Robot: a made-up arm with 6 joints.
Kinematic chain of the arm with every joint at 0, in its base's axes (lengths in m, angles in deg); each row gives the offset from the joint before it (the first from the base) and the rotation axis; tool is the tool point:
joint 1: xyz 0 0 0.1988 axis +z
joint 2: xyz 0 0 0 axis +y
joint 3: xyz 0 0 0.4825 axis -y
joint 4: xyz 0 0 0 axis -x
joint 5: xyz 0.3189 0 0 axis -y
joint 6: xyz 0 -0.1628 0 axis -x
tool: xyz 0 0 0
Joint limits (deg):
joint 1: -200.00..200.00
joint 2: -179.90..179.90
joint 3: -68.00..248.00
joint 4: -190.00..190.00
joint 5: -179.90..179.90
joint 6: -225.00..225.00
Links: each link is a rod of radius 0.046 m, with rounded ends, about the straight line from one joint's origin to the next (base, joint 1, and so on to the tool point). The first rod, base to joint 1, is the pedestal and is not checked.
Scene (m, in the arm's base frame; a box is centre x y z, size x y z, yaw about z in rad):
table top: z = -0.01
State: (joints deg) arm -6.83 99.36 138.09 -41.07 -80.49 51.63
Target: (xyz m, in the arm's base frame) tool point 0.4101 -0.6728 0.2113
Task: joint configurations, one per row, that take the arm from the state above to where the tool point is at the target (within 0.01 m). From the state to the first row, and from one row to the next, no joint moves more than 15 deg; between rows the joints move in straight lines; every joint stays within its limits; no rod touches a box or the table.
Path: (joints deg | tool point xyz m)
1: -20.81 100.74 139.25 -38.69 -80.49 51.63 | 0.6905 -0.3984 0.2278
2: -34.79 102.12 140.41 -36.31 -80.49 51.63 | 0.5672 -0.5538 0.2194
3: -48.76 103.50 141.56 -33.93 -80.49 51.63 | 0.4102 -0.6728 0.2112

